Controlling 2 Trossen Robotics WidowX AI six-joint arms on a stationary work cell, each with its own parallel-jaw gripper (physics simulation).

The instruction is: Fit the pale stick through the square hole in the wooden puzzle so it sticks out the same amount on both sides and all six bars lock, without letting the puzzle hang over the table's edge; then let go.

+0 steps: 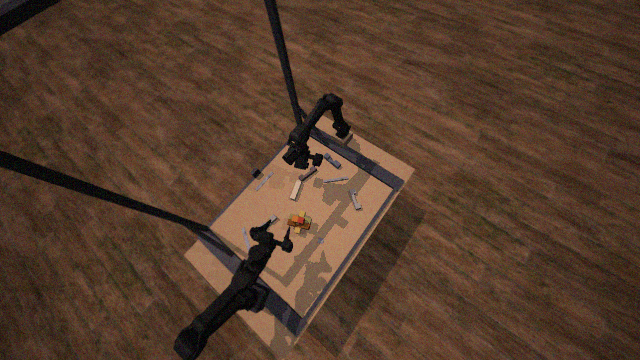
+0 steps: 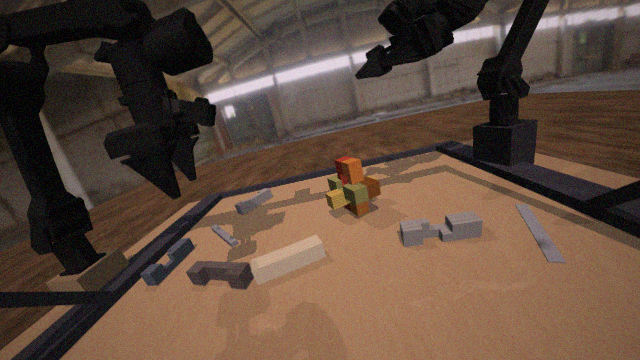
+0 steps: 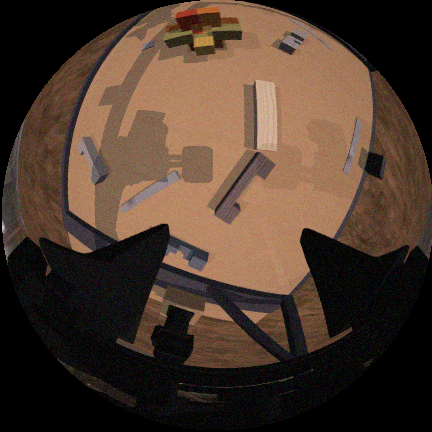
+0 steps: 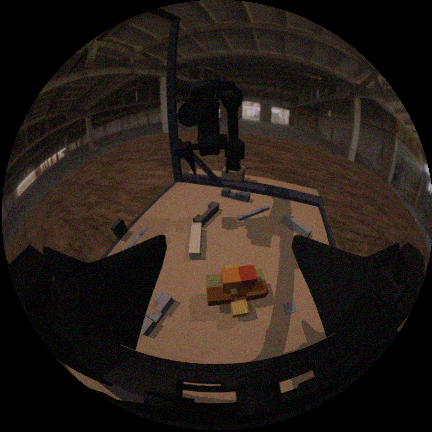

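Pixels of known places: left gripper, fingertip midpoint: [image 2: 186, 188] [image 3: 238, 233] [image 4: 210, 173]; right gripper, fingertip midpoint: [image 1: 280, 223] [image 2: 367, 71] [image 4: 231, 242]; left arm's base, link origin: [image 1: 342, 134] [image 2: 84, 264] [image 3: 179, 313] [image 4: 233, 167]; right arm's base, link origin: [image 1: 251, 297] [image 2: 503, 123].
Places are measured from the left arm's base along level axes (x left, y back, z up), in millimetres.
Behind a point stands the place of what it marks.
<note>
The pale stick [image 1: 296, 190] @[y -459, x 4, z -35 mm] [image 2: 288, 259] @[y -461, x -18, z -40 mm] [image 3: 266, 115] @[y -451, x -5, z -35 mm] [image 4: 195, 240] @[y -472, x 5, z -35 mm] lies flat on the table, apart from the puzzle, one end close to a dark brown notched bar [image 2: 220, 274] @[y -333, x -18, z -51 mm] [image 3: 245, 187] @[y -335, x -18, z -35 mm]. The wooden puzzle [image 1: 299, 221] [image 2: 356, 193] [image 3: 202, 31] [image 4: 239, 280], with red, orange, green, yellow and brown bars, stands on the table, away from its edges. I cannot make out its square hole clearly. My left gripper [image 2: 185, 187] @[y -331, x 2, z 107 mm] [image 3: 238, 233] @[y -331, x 2, z 107 mm] is open and empty, raised above the table beyond the stick's brown-bar end. My right gripper [image 1: 279, 226] @[y -663, x 144, z 217 mm] [image 4: 231, 242] @[y -663, x 144, z 217 mm] is open and empty, raised beside the puzzle.
A grey notched block [image 2: 464, 227] @[y -740, x -23, z -43 mm] [image 4: 159, 314] @[y -703, x 10, z -50 mm] lies near the puzzle. A blue-grey notched piece [image 2: 167, 263] @[y -171, x 38, z -51 mm], a grey bar [image 2: 254, 201] @[y -297, x 291, z -47 mm] [image 3: 93, 160] @[y -292, x 284, z -40 mm] and thin strips [image 2: 540, 233] [image 3: 151, 192] lie around the table. Dark rails [image 1: 367, 167] @[y -80, x 251, z -45 mm] border it.
</note>
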